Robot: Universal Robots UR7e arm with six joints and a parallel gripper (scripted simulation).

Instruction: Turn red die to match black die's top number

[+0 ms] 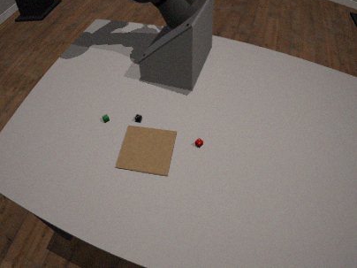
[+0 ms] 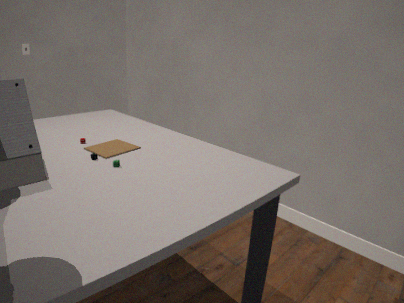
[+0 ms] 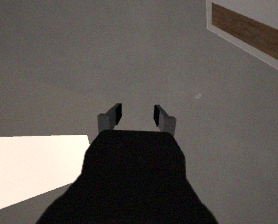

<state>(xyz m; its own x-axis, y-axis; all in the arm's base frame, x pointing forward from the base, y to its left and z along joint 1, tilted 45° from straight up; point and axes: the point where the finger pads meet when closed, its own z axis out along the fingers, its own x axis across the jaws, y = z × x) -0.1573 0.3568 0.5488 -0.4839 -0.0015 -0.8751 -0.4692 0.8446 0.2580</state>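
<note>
Now: the green die 56 cm ahead of my hand, 5 cm to the right of it and 80 cm below it. From my hand the other things lie so: black die: 54 cm ahead, 4 cm to the left, 80 cm below; tan mat: 64 cm ahead, 9 cm to the left, 81 cm below; red die: 59 cm ahead, 23 cm to the left, 80 cm below.
</note>
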